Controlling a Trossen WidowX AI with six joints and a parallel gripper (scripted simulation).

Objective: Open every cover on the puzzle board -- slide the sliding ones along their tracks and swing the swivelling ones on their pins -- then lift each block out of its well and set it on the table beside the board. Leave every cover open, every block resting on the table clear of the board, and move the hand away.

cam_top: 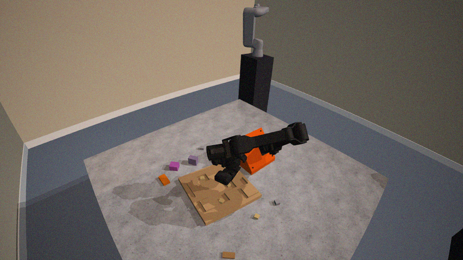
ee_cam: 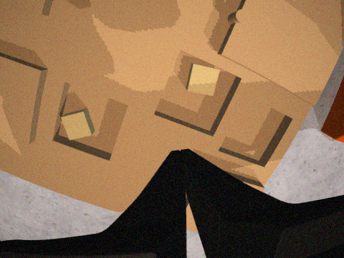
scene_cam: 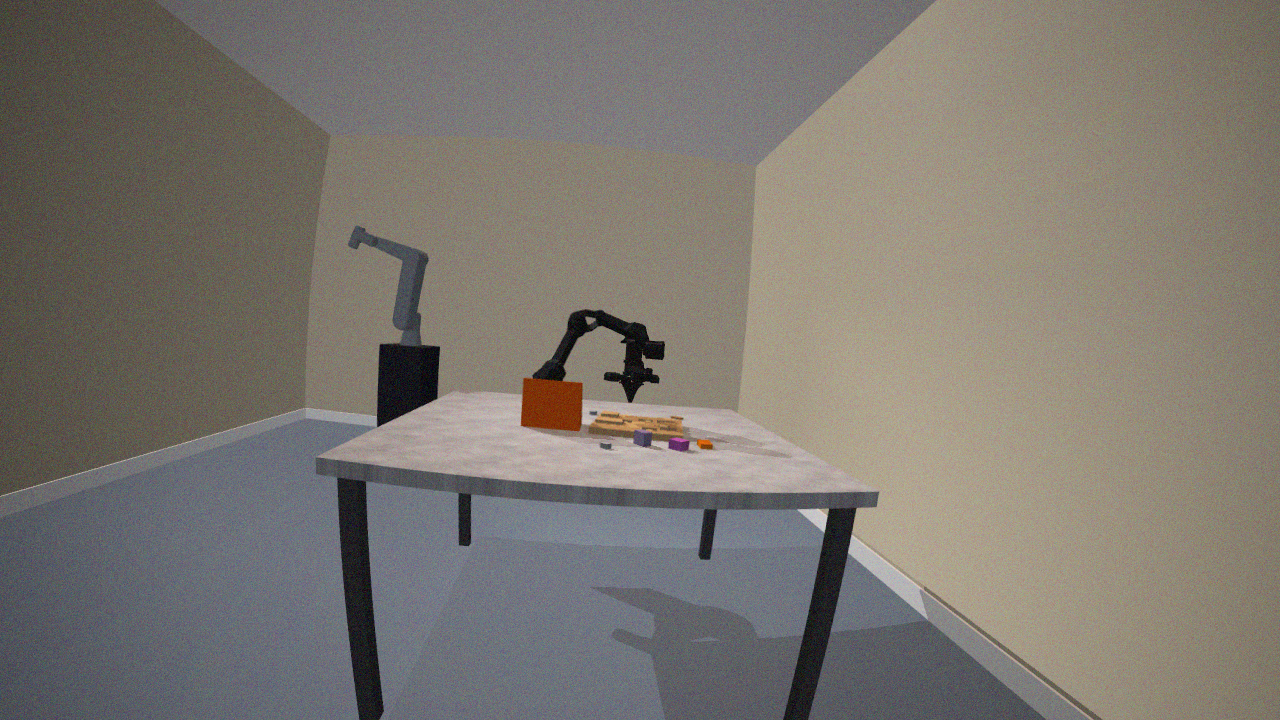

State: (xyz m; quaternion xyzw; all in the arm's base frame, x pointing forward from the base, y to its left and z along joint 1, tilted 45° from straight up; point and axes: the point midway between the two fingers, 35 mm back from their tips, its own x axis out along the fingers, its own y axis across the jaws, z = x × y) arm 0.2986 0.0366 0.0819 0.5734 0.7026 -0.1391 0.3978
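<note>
Right now my gripper tip is 60 mm above the tan puzzle board, 40 mm short of it and 30 mm to the left of it. Also, from my gripper tip: magenta block 300 mm to the right, 150 mm ahead, 70 mm below; purple block 280 mm to the right, 60 mm below, 40 mm ahead; orange block 240 mm to the right, 230 mm ahead, 80 mm below.
</note>
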